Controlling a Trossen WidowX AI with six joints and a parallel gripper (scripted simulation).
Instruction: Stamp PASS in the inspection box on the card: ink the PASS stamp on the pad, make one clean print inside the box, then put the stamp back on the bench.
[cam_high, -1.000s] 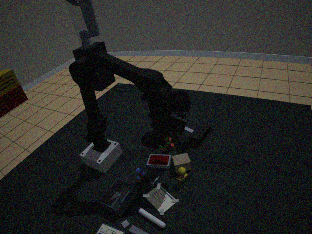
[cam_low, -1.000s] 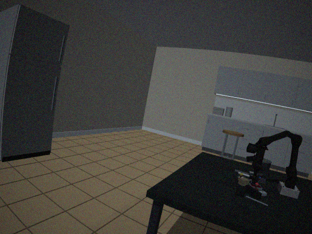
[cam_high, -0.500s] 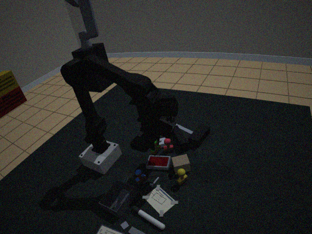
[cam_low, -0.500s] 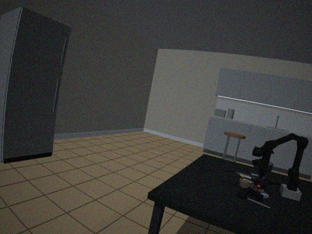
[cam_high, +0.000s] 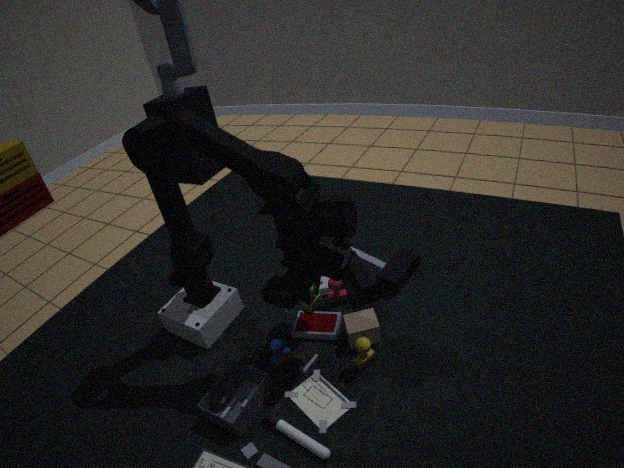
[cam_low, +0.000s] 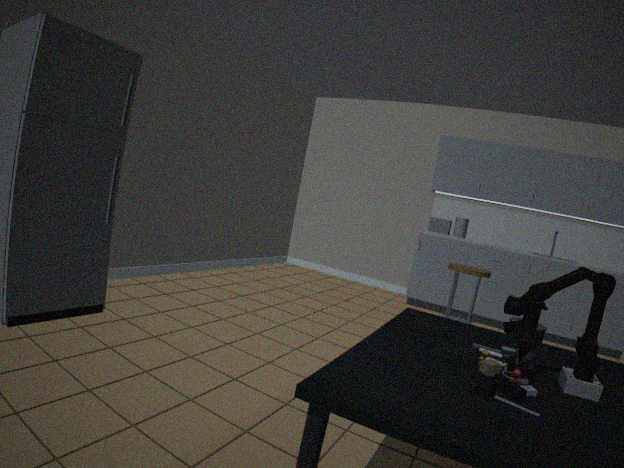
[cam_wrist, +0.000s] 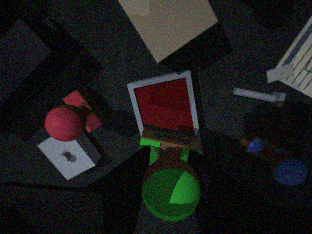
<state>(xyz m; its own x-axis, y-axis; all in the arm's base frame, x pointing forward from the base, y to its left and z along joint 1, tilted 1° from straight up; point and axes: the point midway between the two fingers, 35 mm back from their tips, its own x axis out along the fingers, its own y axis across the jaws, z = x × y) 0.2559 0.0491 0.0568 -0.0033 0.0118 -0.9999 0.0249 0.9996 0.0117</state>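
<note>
The red ink pad is 8 cm below my gripper tip. From my gripper tip the other things lie so: green-knobbed PASS stamp right at my gripper tip; then red-knobbed stamp 8 cm to the left, 6 cm below, 1 cm ahead; then tan block 9 cm ahead, 6 cm below, 1 cm to the left.
</note>
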